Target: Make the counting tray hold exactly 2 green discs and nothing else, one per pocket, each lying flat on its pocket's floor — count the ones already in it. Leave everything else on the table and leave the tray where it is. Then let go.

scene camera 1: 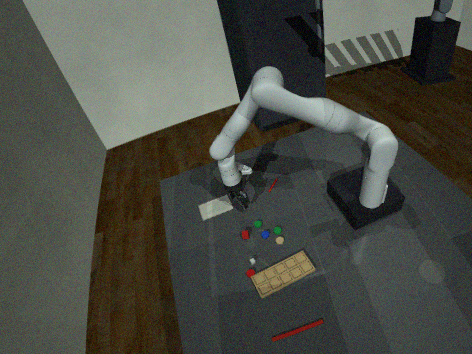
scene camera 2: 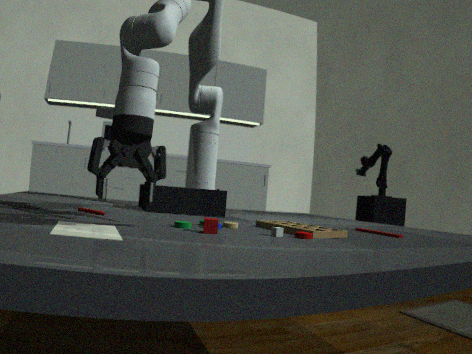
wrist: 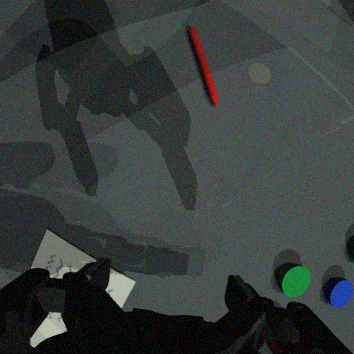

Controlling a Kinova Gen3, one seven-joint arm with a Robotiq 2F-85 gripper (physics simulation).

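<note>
My gripper is open and empty, above the table between the paper sheet and the discs. One green disc lies flat on the table, near the gripper's right finger in the wrist view. A second green disc lies flat nearer the robot base, partly hidden in scene camera 2 and cut off in the wrist view. The tan counting tray has two rows of pockets; I see no green disc in them in scene camera 1.
Near the green discs are a blue disc, tan disc and red block. A white cube and red disc are beside the tray. A red pen and paper lie near the gripper.
</note>
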